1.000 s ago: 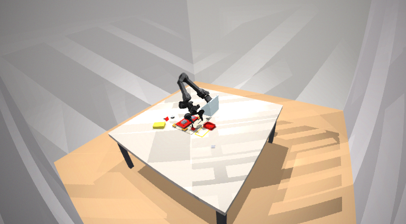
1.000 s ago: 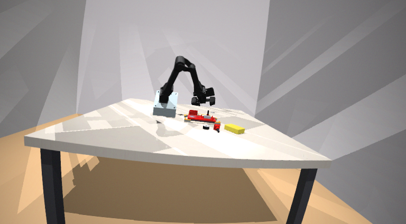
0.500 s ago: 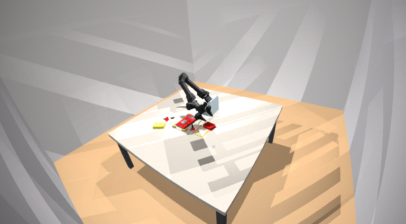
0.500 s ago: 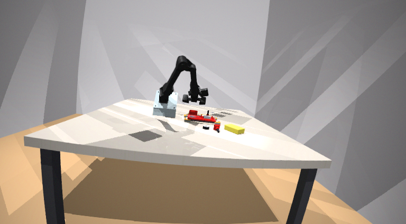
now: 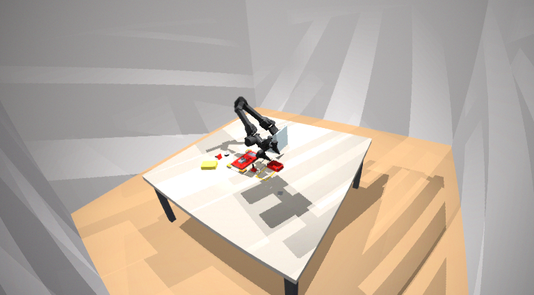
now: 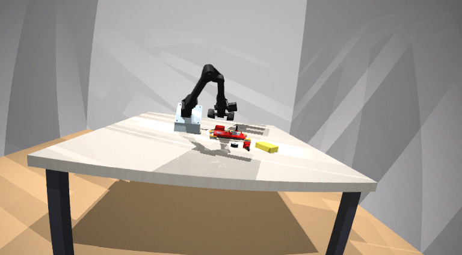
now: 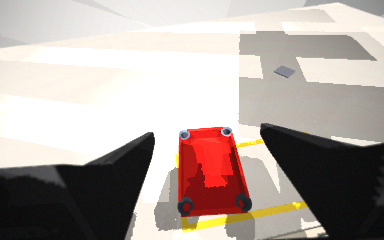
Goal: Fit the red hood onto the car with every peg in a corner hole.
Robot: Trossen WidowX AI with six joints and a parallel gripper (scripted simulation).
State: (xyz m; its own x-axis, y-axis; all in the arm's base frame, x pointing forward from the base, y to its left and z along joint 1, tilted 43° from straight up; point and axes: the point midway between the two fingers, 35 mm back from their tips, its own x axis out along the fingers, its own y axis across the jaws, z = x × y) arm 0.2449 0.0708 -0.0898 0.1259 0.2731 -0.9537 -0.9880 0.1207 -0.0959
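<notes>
The red hood is 10 mm to the right of my gripper tip and 70 mm below it. Also, from my gripper tip: yellow block: 220 mm ahead, 430 mm to the right, 70 mm below; wheel: 40 mm ahead, 420 mm to the right, 70 mm below.
</notes>
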